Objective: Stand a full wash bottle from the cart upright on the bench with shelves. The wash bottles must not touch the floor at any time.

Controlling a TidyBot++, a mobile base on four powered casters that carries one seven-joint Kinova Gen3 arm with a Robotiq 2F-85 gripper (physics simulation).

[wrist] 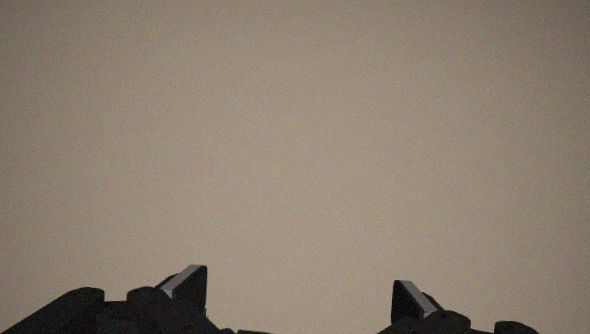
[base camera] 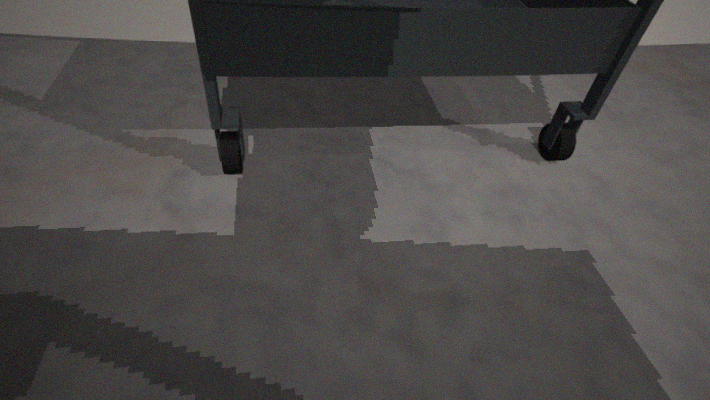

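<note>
The dark grey cart stands ahead at the top of the base camera view, where its lower side panel, legs and two casters show. Its upper part is cut off by the view's edge. My gripper is open, its two fingers wide apart at the bottom of the wrist view with a plain wall behind them. The wash bottles and the bench with shelves do not show in either view.
The beige wall rises behind the cart and fills the wrist view's background. The cart's left caster and right caster rest on the grey floor, which has shadows across it.
</note>
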